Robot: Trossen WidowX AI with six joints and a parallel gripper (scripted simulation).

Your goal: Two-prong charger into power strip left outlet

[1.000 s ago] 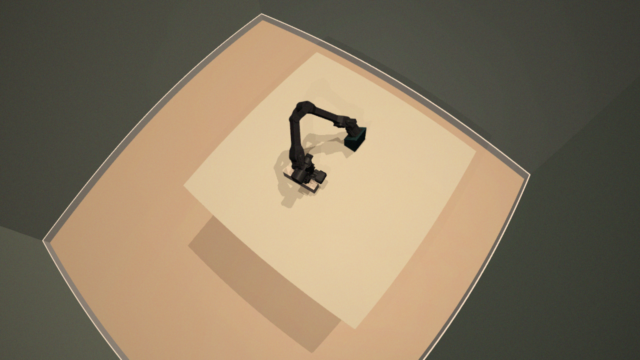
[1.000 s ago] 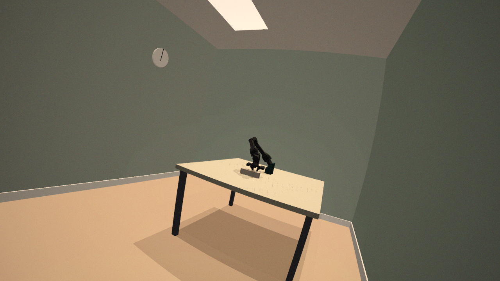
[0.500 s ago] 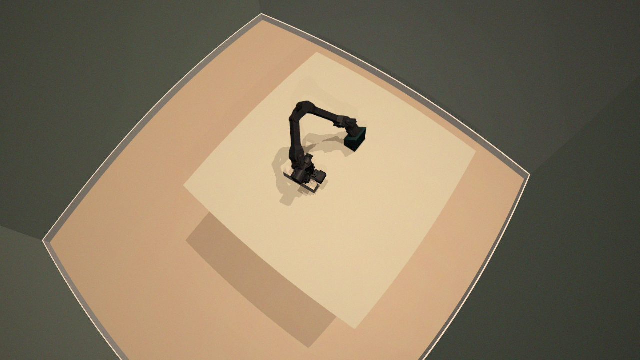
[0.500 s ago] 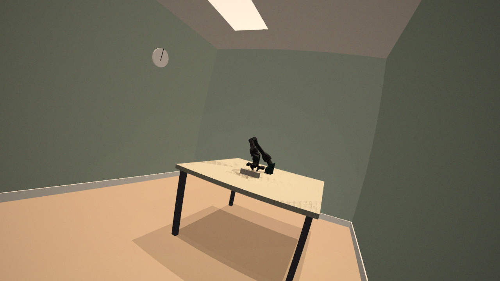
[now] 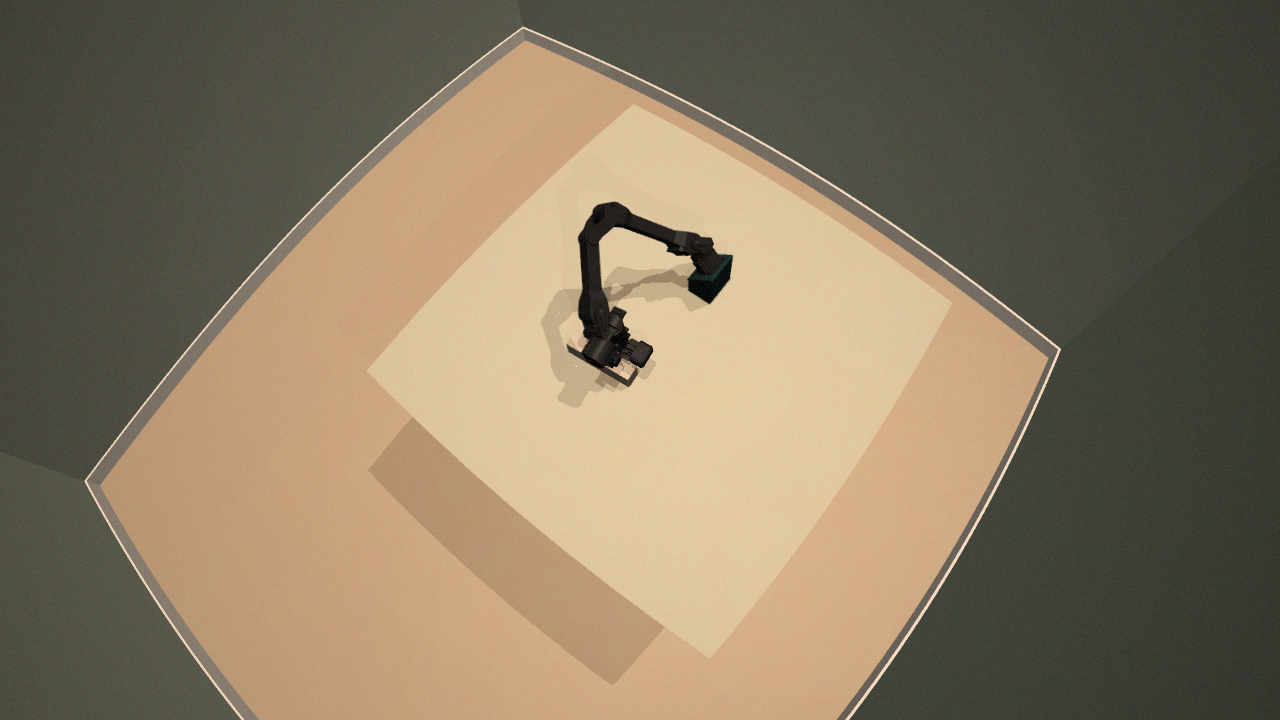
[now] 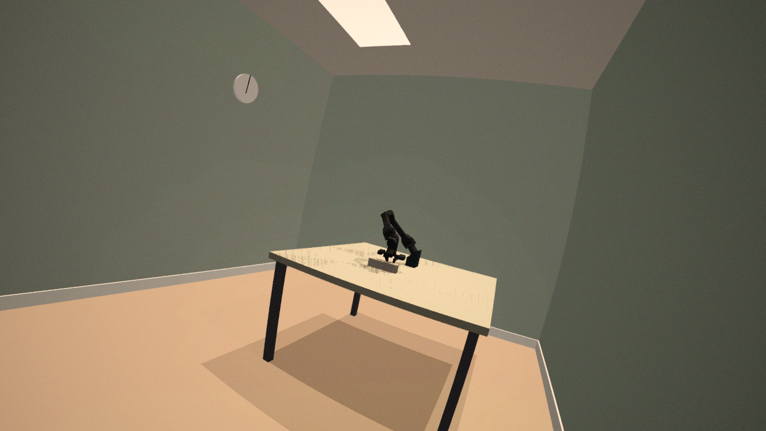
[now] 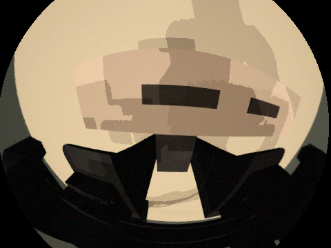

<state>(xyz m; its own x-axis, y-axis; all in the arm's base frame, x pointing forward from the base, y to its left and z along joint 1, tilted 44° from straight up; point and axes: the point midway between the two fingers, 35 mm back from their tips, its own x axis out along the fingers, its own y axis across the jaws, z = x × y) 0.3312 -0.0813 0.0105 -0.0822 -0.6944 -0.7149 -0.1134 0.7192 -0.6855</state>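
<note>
Now: gripper tip 2 cm short of the two-prong charger and 1 cm below it.
</note>
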